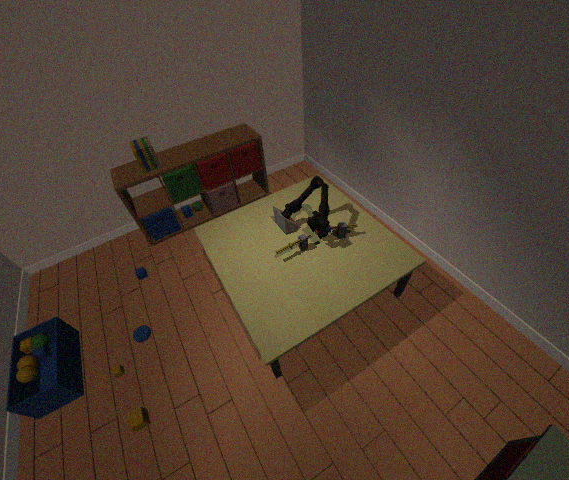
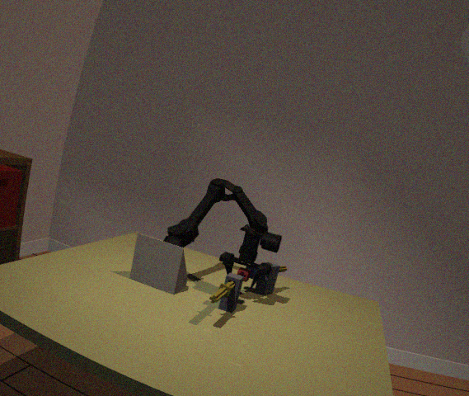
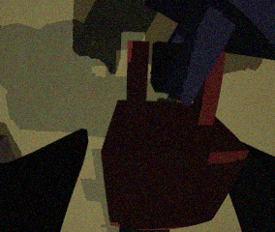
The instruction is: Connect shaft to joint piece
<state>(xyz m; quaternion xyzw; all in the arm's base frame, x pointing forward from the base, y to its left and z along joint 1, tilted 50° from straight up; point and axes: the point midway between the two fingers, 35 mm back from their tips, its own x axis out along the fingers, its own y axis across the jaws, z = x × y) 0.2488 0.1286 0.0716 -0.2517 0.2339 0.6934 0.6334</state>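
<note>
My gripper tip is now 20 mm to the right of the red joint piece and 40 mm below it.
</note>
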